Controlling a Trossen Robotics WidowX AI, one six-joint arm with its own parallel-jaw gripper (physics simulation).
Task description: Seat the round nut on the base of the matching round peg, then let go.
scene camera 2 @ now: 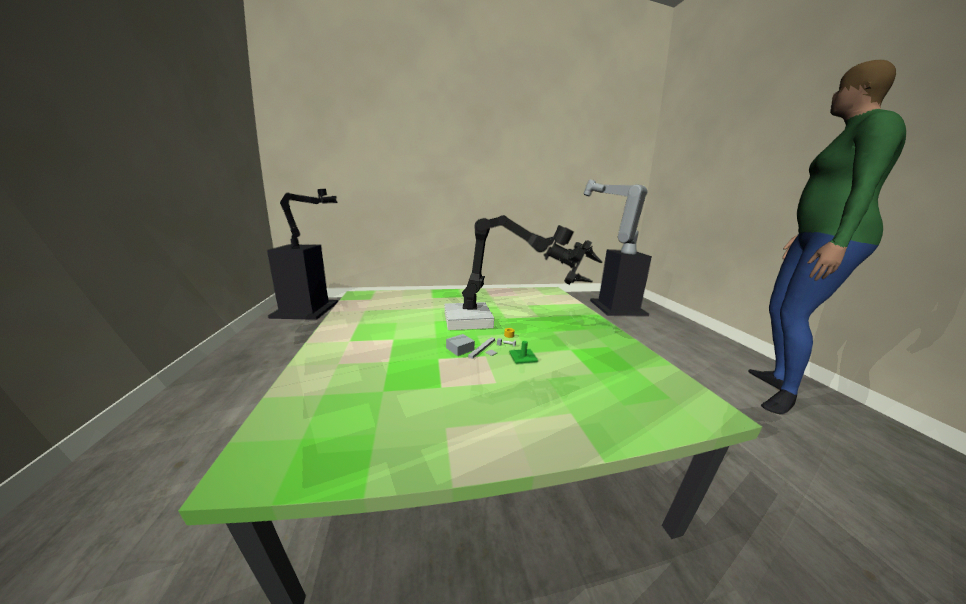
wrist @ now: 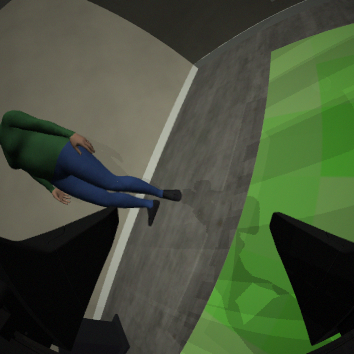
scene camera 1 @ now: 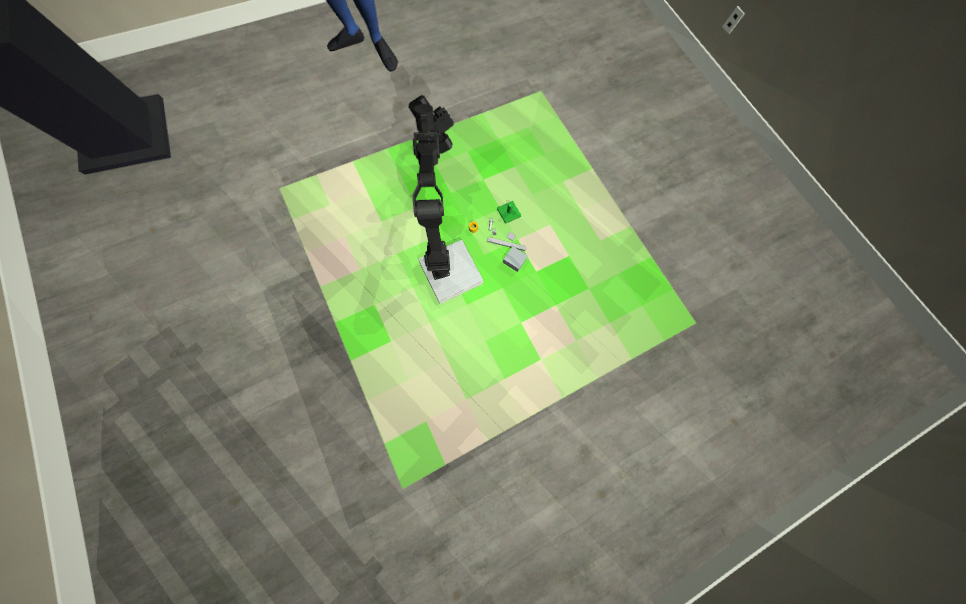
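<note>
The orange round nut [scene camera 1: 470, 227] [scene camera 2: 508, 334] lies on the table between the arm's base and the green peg piece, apart from both. The green round peg [scene camera 2: 524, 346] stands upright on its flat square green base [scene camera 1: 503, 214] [scene camera 2: 523, 358], with no nut around it. My gripper [scene camera 2: 595, 270] [wrist: 197, 218] is open and empty, raised high and far from the nut, toward the person's side of the table. The nut and peg do not show in the wrist view.
A grey block [scene camera 1: 514, 259] [scene camera 2: 460, 345], a long grey bar [scene camera 1: 505, 243] [scene camera 2: 482, 347] and several small grey pieces lie near the nut and peg. The arm's white base block [scene camera 1: 463, 279] [scene camera 2: 470, 322] stands behind them. A person [scene camera 2: 854, 178] [wrist: 40, 140] stands beyond the table edge.
</note>
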